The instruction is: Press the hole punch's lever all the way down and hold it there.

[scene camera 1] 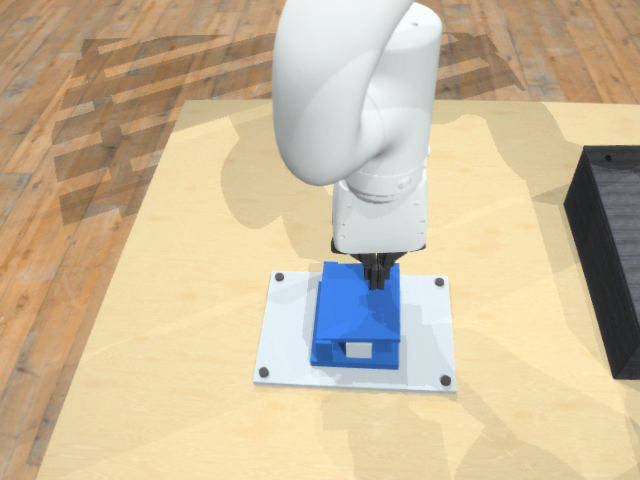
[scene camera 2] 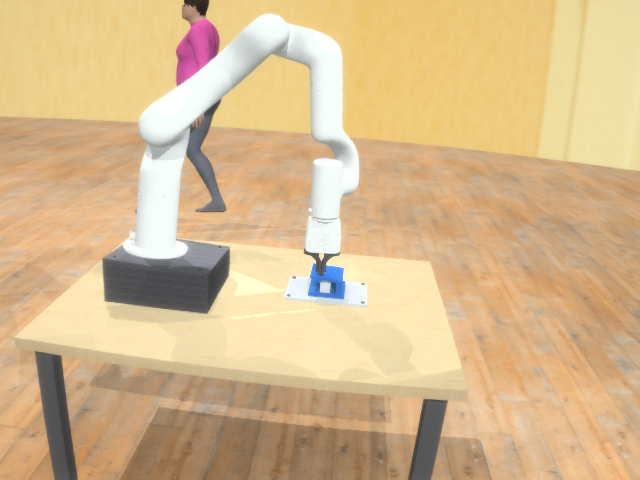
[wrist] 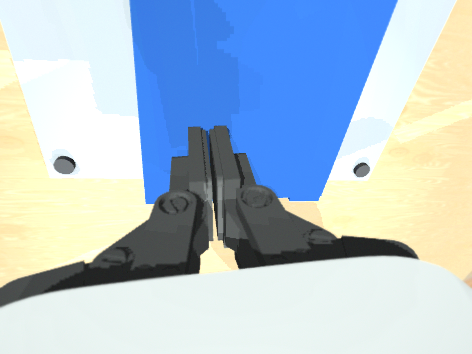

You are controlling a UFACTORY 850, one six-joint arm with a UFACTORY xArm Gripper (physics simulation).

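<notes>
The blue hole punch [scene camera 1: 356, 363] [scene camera 2: 326, 295] stands on a pale mounting plate [scene camera 1: 284, 335] [scene camera 2: 356, 295] [wrist: 55, 100]. Its wide flat blue lever [scene camera 1: 343, 315] [scene camera 2: 333, 272] [wrist: 305, 75] lies over the base. In both scene views a gap shows between lever and base, with a white block [scene camera 1: 358, 349] [scene camera 2: 325, 286] in it. My gripper [scene camera 1: 377, 288] [scene camera 2: 320, 273] [wrist: 207, 155] is shut with nothing between its fingers. It points down, its fingertips at the lever's top face near the edge by the arm. Exact contact is hard to tell. The fingers hide a small part of the lever.
Dark bolt heads [scene camera 1: 263, 372] [wrist: 64, 165] sit at the mounting plate's corners. The plate lies on a light wooden table [scene camera 1: 170, 310] [scene camera 2: 258, 341]. The arm's black base box [scene camera 1: 594, 248] [scene camera 2: 155, 284] stands on the same table. A person in pink [scene camera 2: 199, 46] is on the floor behind the arm.
</notes>
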